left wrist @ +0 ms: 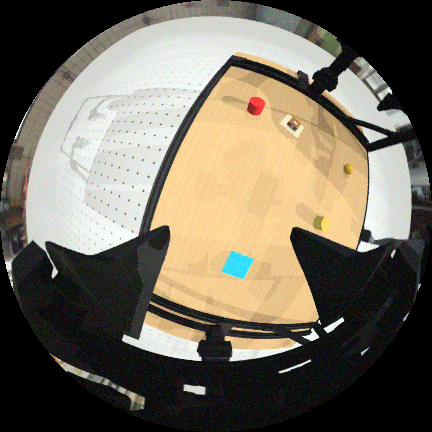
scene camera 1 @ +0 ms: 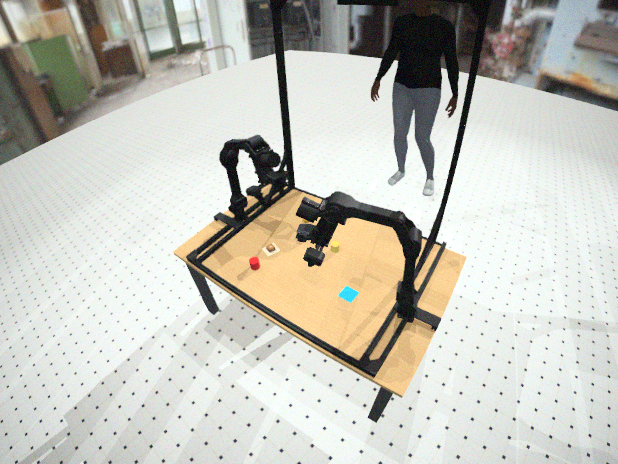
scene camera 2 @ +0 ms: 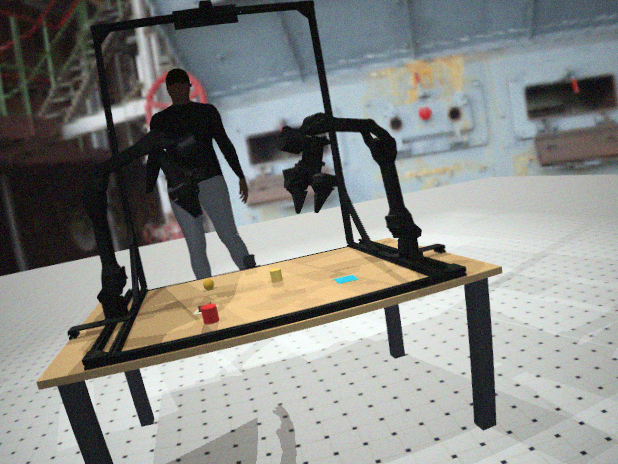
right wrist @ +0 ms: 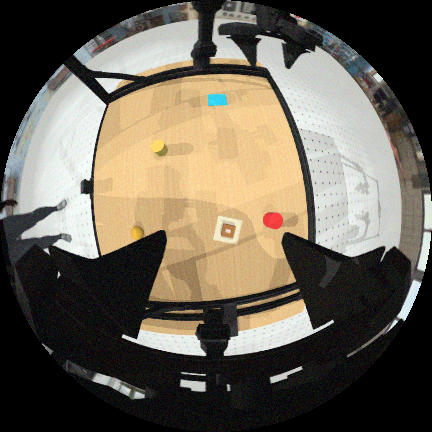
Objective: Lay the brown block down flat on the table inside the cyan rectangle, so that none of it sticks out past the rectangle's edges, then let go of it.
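Places are measured from the left arm's base along level axes (x ahead, y left, z up), in centimetres.
Pixels of known places: left gripper, fingertip midpoint: (left wrist: 233,232) (scene camera 2: 306,213) (right wrist: 271,66); right gripper, fingertip midpoint: (scene camera 1: 274,201) (scene camera 2: 199,216) (right wrist: 226,237); left arm's base, link origin: (left wrist: 215,329) (scene camera 1: 406,312) (scene camera 2: 409,255) (right wrist: 202,65); right arm's base, link origin: (left wrist: 313,90) (scene camera 1: 240,218) (scene camera 2: 116,316) (right wrist: 212,315).
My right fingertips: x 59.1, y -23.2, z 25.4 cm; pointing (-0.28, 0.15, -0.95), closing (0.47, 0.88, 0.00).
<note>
Ahead of a thing's pixels: the offset from my right fingertips to its top centre. "*": to the spot under its first point.
The small brown block @[dx +4.6, dy +1.4, dz -25.4 cm] (scene camera 1: 270,247) (left wrist: 295,121) (right wrist: 226,234), with a pale spot on top, sits within a flat cream square (scene camera 1: 276,250) (left wrist: 298,133) (right wrist: 218,237). In scene camera 2 it is mostly hidden behind the red cylinder. The cyan rectangle @[* dx -35.4, dy +18.2, dz -27.2 cm] (scene camera 1: 348,294) (scene camera 2: 346,279) (left wrist: 237,265) (right wrist: 217,100) lies bare on the table, far from the block. My left gripper (scene camera 1: 310,245) (scene camera 2: 308,212) (left wrist: 233,232) is open and empty, high above the table. My right gripper (scene camera 2: 200,214) (right wrist: 226,237) is open and empty, raised above the side of the table where the block is.
A red cylinder @[dx +7.5, dy +13.3, dz -23.1 cm] (scene camera 1: 254,263) (scene camera 2: 210,314) (left wrist: 256,106) (right wrist: 273,220) stands beside the cream square. A yellow cylinder @[dx -24.3, dy -5.6, dz -23.4 cm] (scene camera 1: 335,246) (scene camera 2: 276,275) (left wrist: 321,223) (right wrist: 158,147) and a yellow ball @[dx -5.8, dy -21.7, dz -23.4 cm] (scene camera 2: 208,284) (left wrist: 348,169) (right wrist: 137,232) are farther back. Black rails edge the table.
</note>
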